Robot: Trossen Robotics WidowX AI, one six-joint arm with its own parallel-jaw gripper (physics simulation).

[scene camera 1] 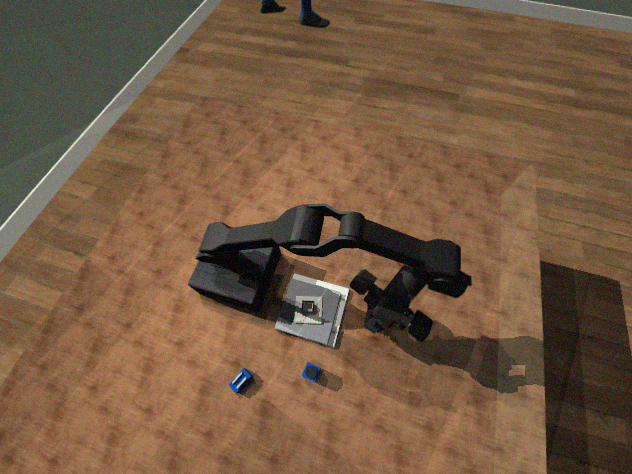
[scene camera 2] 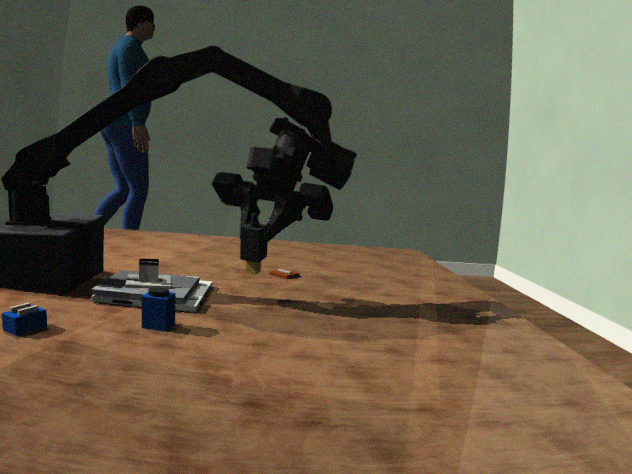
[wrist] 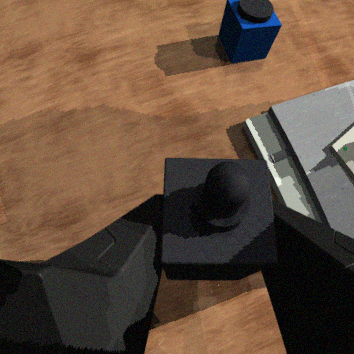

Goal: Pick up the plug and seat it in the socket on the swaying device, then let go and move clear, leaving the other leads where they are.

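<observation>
My gripper (scene camera 1: 376,320) (scene camera 2: 253,235) (wrist: 209,207) is shut on the black plug (scene camera 2: 253,247) (wrist: 200,247), a square block with a round knob on top. The plug's brass-coloured tip (scene camera 2: 253,266) points down and shows below the block in scene camera 2. The plug hangs above the table, to the right of the device in both scene views. The grey and white device (scene camera 1: 331,306) (scene camera 2: 181,286) (wrist: 305,145) lies low on the table. Its upright square socket (scene camera 1: 307,306) (scene camera 2: 148,270) has a dark opening on top. In the wrist view the device is partly cut off and the socket does not show.
A blue block with a black round top (scene camera 1: 311,371) (scene camera 2: 158,311) (wrist: 250,42) stands in front of the device. A blue block with two pale bars (scene camera 1: 240,380) (scene camera 2: 24,321) lies farther left. A flat orange piece (scene camera 2: 284,273) lies behind the gripper. The arm's base (scene camera 2: 51,252) is left of the device.
</observation>
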